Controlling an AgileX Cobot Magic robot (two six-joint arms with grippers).
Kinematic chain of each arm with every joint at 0, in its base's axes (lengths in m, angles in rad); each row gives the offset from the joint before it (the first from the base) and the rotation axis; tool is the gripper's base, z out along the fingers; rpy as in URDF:
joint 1: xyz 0 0 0.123 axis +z
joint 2: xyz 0 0 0 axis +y
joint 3: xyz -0.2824 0 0.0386 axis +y
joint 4: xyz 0.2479 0 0.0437 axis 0.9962 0 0.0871
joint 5: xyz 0 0 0 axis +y
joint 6: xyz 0.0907 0 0.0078 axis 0.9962 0 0.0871
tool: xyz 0 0 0 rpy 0 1.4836 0
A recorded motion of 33 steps. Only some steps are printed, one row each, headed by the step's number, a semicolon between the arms.
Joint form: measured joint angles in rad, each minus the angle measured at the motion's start. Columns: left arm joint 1, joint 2, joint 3, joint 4, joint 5, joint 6; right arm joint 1, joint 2, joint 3, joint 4, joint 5, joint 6.
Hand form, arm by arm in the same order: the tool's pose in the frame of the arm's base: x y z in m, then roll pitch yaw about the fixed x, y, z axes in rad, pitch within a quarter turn. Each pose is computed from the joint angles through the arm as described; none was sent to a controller.
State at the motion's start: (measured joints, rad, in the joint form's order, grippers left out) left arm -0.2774 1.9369 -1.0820 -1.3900 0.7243 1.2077; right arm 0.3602 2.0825 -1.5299 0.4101 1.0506 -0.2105
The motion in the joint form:
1: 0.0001 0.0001 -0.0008 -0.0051 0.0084 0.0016; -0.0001 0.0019 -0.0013 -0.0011 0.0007 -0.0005
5: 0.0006 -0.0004 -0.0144 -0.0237 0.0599 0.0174; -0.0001 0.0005 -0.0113 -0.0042 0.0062 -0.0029
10: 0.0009 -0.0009 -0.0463 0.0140 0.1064 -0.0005; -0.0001 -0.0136 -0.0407 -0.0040 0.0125 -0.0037
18: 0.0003 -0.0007 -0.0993 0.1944 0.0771 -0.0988; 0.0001 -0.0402 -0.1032 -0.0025 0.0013 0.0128
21: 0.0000 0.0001 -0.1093 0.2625 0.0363 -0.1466; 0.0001 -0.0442 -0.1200 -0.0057 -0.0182 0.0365
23: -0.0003 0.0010 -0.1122 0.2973 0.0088 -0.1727; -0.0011 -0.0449 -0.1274 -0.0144 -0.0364 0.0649
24: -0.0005 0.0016 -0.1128 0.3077 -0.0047 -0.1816; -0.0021 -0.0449 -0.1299 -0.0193 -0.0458 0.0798
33: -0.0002 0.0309 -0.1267 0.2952 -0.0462 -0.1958; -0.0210 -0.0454 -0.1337 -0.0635 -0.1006 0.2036
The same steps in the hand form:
1: 0.3435 -0.1602 0.1601 -2.3584 0.5610 2.9771; 0.3763 0.1753 0.1718 2.7890 0.0910 -2.7824
5: 0.3434 -0.1637 0.1661 -2.3075 0.5726 2.9718; 0.3774 0.1756 0.1748 2.7911 0.0982 -2.7766
10: 0.3449 -0.1665 0.1738 -2.2939 0.5832 2.9303; 0.3808 0.1770 0.1879 2.7902 0.1362 -2.7738
18: 0.3510 -0.1632 0.1769 -2.4346 0.5765 2.8172; 0.3887 0.1800 0.2154 2.7872 0.2299 -2.7941
21: 0.3543 -0.1599 0.1751 -2.5034 0.5677 2.7988; 0.3923 0.1807 0.2218 2.7862 0.2605 -2.8222
23: 0.3562 -0.1579 0.1736 -2.5414 0.5639 2.7943; 0.3952 0.1802 0.2242 2.7882 0.2761 -2.8528
24: 0.3571 -0.1571 0.1729 -2.5555 0.5641 2.7959; 0.3966 0.1797 0.2249 2.7892 0.2825 -2.8690
33: 0.3648 -0.1568 0.1650 -2.5634 0.5596 2.8387; 0.4058 0.1699 0.2263 2.7956 0.3019 -3.0039

